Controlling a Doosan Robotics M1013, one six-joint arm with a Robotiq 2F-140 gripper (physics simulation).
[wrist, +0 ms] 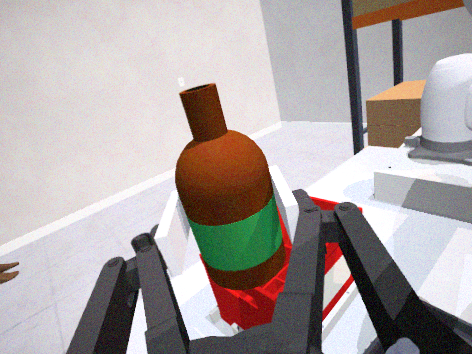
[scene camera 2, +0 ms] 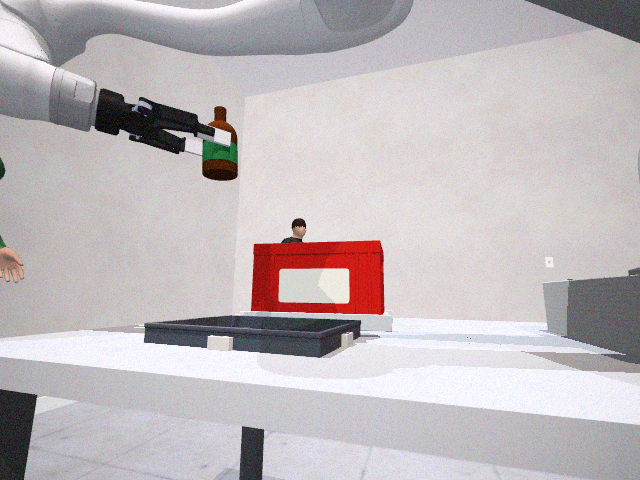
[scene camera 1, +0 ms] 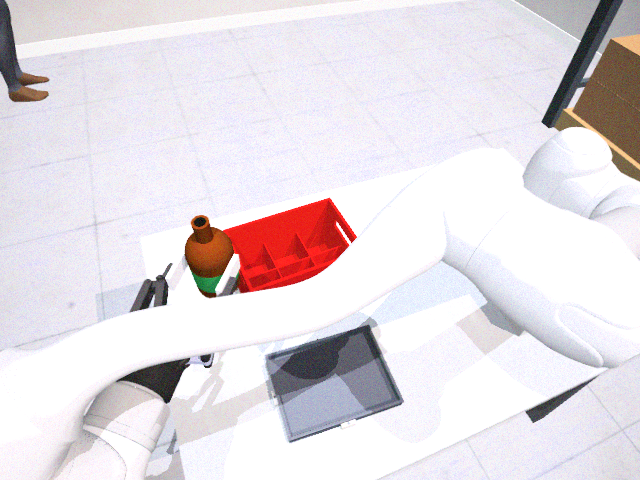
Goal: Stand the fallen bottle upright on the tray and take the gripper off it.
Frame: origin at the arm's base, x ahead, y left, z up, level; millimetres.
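Seen in the pictures: gripper, between the fingertips: [wrist: 228,194] [scene camera 2: 223,147] [scene camera 1: 213,254]; arm's base, origin of its link: [wrist: 449,149].
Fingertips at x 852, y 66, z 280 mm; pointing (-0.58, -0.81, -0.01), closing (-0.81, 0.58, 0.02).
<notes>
Offsets run from my fingertips to a thing's top centre.
The brown bottle @(dx +4, dy +6, dz +89 mm) [scene camera 1: 208,254] [scene camera 2: 220,151] [wrist: 227,185] with a green band is upright in the air, neck up, high above the table. My gripper [scene camera 1: 209,273] [scene camera 2: 214,143] [wrist: 228,194] is shut on it from the side, with one white pad on each side of its body. The gripper lies nearly level in the scene camera 2 view. The dark grey tray @(dx -180, dy +120, dz -361 mm) [scene camera 1: 344,419] [scene camera 2: 258,338] sits on the table, below the bottle's height, and is empty. In the scene camera 1 view the arm hides part of the gripper.
A red divided crate @(dx -189, dy -155, dz -211 mm) [scene camera 1: 281,222] [scene camera 2: 316,255] [wrist: 232,304] stands on the white table [scene camera 2: 320,392] beyond the tray. The arm's white link [scene camera 1: 289,304] stretches across the table. A grey block [scene camera 2: 599,310] [wrist: 425,195] is near the robot base. A person [scene camera 2: 298,229] stands in the background.
</notes>
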